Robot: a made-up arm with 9 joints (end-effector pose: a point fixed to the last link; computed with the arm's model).
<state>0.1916 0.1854 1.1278 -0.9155 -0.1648 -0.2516 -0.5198 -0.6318 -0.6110</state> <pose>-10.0 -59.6 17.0 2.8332 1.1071 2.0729</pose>
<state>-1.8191 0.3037 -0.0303 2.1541 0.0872 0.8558 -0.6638 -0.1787 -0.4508</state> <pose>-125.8 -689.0 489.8 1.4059 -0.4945 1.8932</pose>
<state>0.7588 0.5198 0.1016 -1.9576 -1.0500 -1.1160 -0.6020 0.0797 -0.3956</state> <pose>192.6 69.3 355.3 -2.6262 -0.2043 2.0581</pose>
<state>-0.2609 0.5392 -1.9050 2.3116 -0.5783 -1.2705 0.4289 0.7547 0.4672</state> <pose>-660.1 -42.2 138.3 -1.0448 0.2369 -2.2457</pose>
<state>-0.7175 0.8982 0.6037 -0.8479 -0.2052 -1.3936 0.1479 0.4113 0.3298</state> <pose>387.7 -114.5 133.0 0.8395 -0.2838 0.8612</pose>
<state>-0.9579 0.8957 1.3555 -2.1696 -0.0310 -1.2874 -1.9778 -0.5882 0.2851</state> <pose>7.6 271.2 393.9 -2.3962 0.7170 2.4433</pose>
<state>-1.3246 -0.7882 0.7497 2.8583 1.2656 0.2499 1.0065 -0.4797 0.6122</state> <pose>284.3 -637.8 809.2 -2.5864 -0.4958 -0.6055</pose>
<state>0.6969 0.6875 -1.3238 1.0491 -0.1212 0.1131 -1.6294 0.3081 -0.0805</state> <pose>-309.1 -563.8 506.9 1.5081 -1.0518 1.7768</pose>
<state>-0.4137 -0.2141 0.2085 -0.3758 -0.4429 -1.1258 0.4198 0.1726 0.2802</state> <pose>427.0 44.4 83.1 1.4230 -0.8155 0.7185</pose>
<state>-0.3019 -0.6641 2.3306 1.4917 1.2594 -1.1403 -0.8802 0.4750 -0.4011</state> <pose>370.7 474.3 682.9 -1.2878 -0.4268 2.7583</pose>
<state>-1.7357 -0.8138 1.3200 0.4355 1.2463 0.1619 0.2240 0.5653 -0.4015</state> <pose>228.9 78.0 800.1 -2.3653 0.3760 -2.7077</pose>
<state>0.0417 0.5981 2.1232 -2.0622 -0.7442 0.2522 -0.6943 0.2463 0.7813</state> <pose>-59.9 177.1 509.3 2.1595 -0.6079 3.0479</pose>
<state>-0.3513 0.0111 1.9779 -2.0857 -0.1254 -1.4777 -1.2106 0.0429 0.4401</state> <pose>-179.4 38.3 670.6 -2.9221 -0.4207 2.6655</pose>
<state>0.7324 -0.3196 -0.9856 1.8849 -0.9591 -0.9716 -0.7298 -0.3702 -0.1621</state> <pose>-504.1 -616.6 533.1 -0.7174 -0.8082 -2.3501</pose>
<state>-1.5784 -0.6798 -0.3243 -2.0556 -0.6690 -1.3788 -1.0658 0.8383 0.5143</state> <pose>-342.9 -409.6 573.6 0.3786 -0.0660 -2.9130</pose>
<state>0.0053 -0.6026 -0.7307 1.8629 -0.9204 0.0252 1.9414 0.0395 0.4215</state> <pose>-201.6 -576.6 -94.5 1.6953 0.3128 1.6877</pose>
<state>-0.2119 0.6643 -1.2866 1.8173 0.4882 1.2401 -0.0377 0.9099 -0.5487</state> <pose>-335.3 -487.0 133.8 2.1291 -0.2009 -0.3975</pose>
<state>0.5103 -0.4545 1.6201 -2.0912 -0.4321 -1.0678 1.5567 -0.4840 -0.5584</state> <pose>223.8 -142.2 705.7 -1.5673 -0.0100 0.5284</pose>
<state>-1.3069 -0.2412 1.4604 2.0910 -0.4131 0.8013 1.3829 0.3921 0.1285</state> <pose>285.1 -13.0 1082.4 -2.4496 -0.9285 -0.4714</pose>
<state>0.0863 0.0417 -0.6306 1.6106 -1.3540 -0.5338 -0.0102 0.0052 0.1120</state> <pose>-240.8 -870.1 186.9 -0.8890 0.2250 -2.0719</pose>
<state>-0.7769 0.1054 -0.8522 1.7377 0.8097 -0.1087 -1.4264 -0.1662 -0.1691</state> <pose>-175.5 -687.0 78.7 1.3281 -0.9803 -2.8139</pose>
